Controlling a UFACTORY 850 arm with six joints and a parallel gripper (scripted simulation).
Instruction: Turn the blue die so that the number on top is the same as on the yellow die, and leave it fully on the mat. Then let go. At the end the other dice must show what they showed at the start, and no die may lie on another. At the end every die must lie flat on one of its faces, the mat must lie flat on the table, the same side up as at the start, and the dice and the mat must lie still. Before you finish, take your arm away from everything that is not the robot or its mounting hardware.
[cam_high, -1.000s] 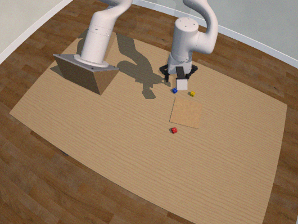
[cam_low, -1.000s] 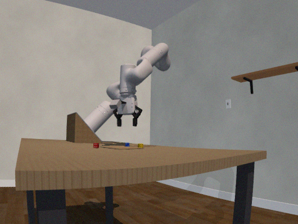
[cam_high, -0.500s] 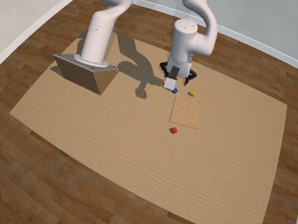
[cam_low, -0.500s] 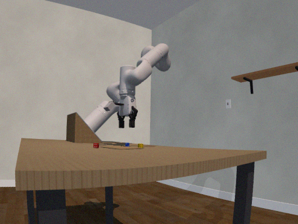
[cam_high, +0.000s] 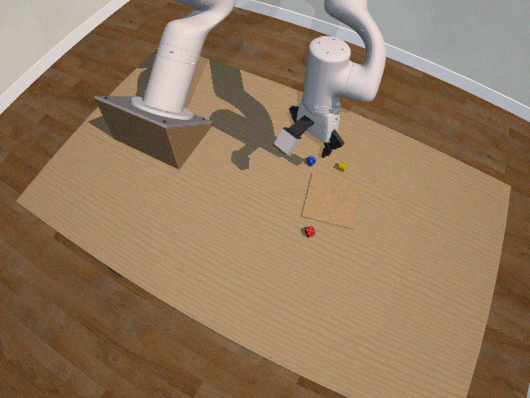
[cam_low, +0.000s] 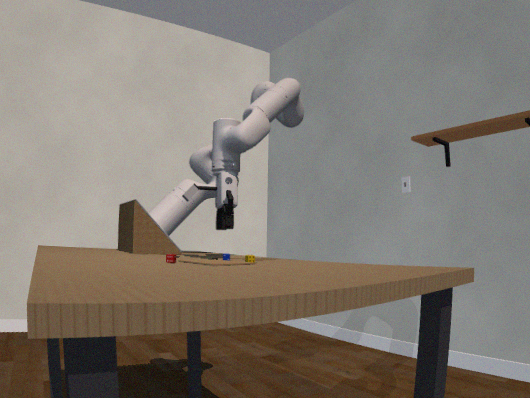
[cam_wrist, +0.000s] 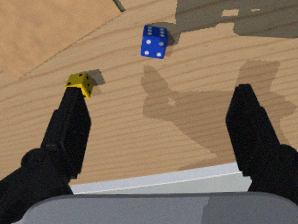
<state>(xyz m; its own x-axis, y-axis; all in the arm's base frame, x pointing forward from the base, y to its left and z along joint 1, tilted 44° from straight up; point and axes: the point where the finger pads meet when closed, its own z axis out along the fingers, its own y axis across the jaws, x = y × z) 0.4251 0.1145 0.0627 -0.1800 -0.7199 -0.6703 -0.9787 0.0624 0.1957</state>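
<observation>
The blue die is 10 mm to the left of my hand and 90 mm below it. Also, from my hand: red die (110 mm ahead, 180 mm to the right, 90 mm below); tan mat (110 mm ahead, 70 mm to the right, 100 mm below); yellow die (90 mm ahead, 40 mm to the left, 90 mm below).
</observation>
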